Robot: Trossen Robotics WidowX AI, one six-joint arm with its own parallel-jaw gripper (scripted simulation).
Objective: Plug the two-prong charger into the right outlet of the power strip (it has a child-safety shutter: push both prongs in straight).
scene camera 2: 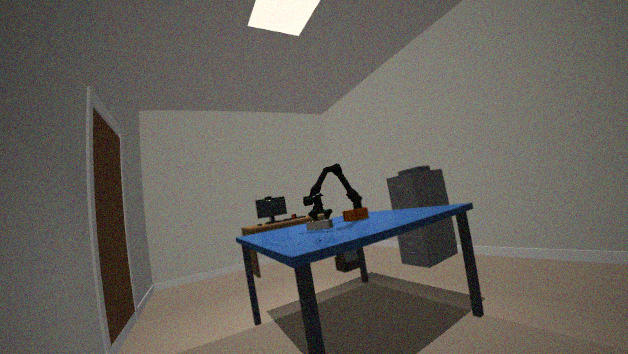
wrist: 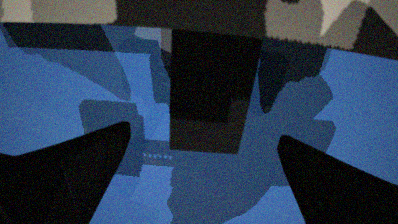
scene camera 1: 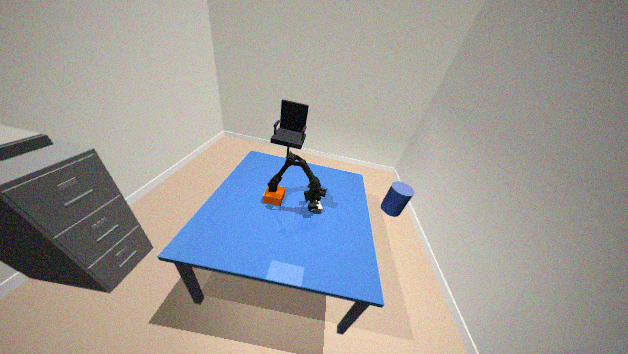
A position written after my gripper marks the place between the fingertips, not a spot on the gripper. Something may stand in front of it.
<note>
My gripper (wrist: 206, 136) is open, with nothing in its grasp. I also see a dark rectangular block (wrist: 211, 75).
Scene camera 1 does not show the dark rectangular block, which is hidden by my gripper.
</note>
